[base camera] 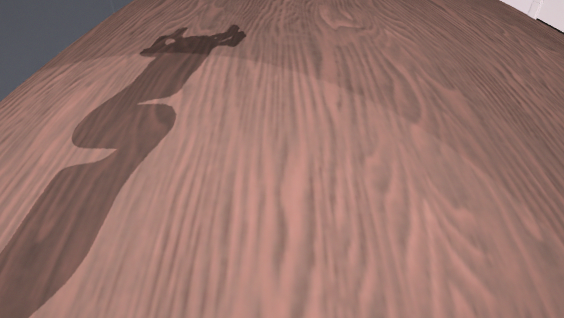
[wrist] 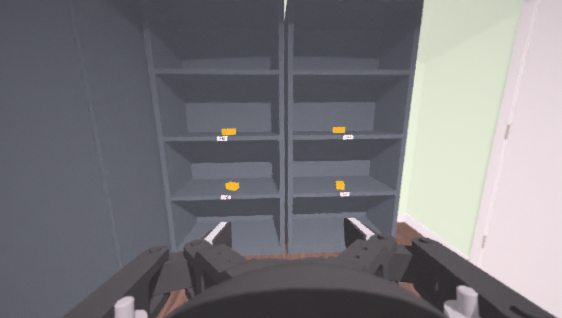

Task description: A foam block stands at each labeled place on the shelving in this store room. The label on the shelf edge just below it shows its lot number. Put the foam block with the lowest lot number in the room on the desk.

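Places are measured from the arm's base along level axes (x ahead, y left, z up), in millimetres.
Pixels of known places: gripper, fingertip midpoint: (wrist: pixel 287 232).
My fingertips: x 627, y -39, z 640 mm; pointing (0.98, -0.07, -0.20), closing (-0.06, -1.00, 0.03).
Note:
Behind a point stands the place of what it marks.
Two grey shelf units (wrist: pixel 285 150) {x 2175, y -173, z 453 mm} stand side by side in the wrist view. Four orange-yellow foam blocks stand on them: upper left (wrist: pixel 228 132) {x 2113, y 281, z 613 mm}, upper right (wrist: pixel 339 130) {x 2191, y -635, z 614 mm}, lower left (wrist: pixel 232 186) {x 2113, y 274, z 168 mm} and lower right (wrist: pixel 340 185) {x 2054, y -618, z 171 mm}. White labels sit on the shelf edges just below them: upper left (wrist: pixel 222 139) {x 1995, y 305, z 571 mm}, upper right (wrist: pixel 348 137) {x 1982, y -633, z 575 mm}, lower left (wrist: pixel 226 197) {x 1995, y 303, z 120 mm}, lower right (wrist: pixel 345 194) {x 1983, y -636, z 120 mm}. Their numbers are too small and blurred to read. My gripper (wrist: pixel 287 232) {x 627, y -39, z 640 mm} is open and empty, far in front of the shelves. The desk does not show in either view.
A grey panel (wrist: pixel 45 150) {x 1304, y 804, z 608 mm} runs close along the left. A pale green wall (wrist: pixel 450 125) {x 2070, y -1505, z 651 mm} and a white door (wrist: pixel 530 175) {x 1498, y -1479, z 397 mm} are on the right. The base camera view shows the wooden floor (base camera: pixel 325 200) {x 392, y -69, z -396 mm} with the arm's shadow, and a grey surface (base camera: pixel 45 35) {x 1032, y 807, z -313 mm} at the upper left.

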